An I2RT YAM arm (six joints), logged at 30 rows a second.
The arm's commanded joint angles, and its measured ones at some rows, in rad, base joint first. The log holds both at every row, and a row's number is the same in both.
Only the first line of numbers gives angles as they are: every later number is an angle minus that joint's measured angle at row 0.
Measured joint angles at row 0: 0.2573, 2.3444, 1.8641, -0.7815, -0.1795, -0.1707
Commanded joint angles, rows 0 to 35: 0.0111, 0.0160, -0.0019, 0.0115, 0.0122, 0.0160; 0.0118, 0.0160, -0.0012, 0.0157, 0.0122, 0.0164; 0.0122, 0.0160, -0.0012, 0.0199, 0.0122, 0.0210; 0.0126, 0.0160, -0.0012, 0.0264, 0.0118, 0.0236; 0.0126, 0.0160, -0.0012, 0.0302, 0.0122, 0.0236; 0.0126, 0.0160, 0.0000, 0.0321, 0.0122, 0.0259; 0.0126, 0.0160, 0.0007, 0.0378, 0.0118, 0.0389; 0.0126, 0.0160, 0.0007, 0.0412, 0.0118, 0.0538; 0.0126, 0.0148, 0.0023, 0.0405, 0.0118, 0.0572; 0.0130, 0.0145, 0.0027, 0.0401, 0.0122, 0.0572; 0.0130, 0.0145, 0.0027, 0.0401, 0.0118, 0.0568; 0.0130, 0.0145, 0.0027, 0.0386, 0.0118, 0.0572; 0.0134, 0.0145, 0.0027, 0.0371, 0.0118, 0.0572; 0.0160, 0.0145, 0.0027, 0.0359, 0.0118, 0.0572; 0.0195, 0.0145, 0.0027, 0.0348, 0.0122, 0.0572; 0.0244, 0.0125, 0.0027, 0.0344, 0.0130, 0.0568; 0.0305, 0.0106, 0.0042, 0.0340, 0.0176, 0.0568; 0.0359, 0.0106, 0.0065, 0.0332, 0.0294, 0.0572; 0.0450, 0.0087, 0.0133, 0.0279, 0.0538, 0.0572; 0.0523, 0.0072, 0.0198, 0.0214, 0.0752, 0.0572; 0.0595, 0.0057, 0.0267, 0.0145, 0.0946, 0.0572; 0.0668, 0.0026, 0.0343, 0.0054, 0.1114, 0.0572; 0.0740, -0.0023, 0.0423, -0.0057, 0.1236, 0.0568; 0.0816, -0.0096, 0.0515, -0.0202, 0.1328, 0.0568; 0.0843, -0.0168, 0.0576, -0.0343, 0.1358, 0.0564; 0.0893, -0.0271, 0.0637, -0.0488, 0.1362, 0.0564; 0.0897, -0.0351, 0.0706, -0.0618, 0.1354, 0.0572; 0.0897, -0.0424, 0.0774, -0.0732, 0.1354, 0.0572; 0.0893, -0.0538, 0.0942, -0.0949, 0.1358, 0.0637; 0.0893, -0.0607, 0.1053, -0.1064, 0.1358, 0.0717; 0.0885, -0.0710, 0.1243, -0.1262, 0.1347, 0.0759; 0.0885, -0.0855, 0.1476, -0.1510, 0.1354, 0.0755; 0.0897, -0.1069, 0.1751, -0.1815, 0.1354, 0.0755; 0.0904, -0.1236, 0.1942, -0.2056, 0.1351, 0.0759; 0.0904, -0.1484, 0.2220, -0.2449, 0.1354, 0.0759; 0.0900, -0.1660, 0.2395, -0.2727, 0.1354, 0.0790
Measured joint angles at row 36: 0.0877, -0.0477, 0.1571, -0.2246, 0.1248, 0.0664
